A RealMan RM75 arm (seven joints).
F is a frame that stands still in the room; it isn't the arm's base.
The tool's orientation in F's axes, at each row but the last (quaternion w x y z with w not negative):
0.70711 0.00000 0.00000 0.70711
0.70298 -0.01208 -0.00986 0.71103
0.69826 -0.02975 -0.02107 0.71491
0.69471 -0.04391 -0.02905 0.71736
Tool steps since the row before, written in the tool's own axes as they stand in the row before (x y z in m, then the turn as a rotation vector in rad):
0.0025 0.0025 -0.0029 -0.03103 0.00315 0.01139
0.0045 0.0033 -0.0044 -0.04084 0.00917 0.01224
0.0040 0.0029 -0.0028 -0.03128 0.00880 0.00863
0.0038 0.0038 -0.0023 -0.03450 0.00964 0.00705
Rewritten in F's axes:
-0.0025 0.0025 -0.0029 -0.00315 -0.03103 0.01139
-0.0032 0.0044 -0.0045 -0.00908 -0.04091 0.01209
-0.0028 0.0039 -0.0031 -0.00867 -0.03138 0.00839
-0.0037 0.0036 -0.0028 -0.00925 -0.03466 0.00680

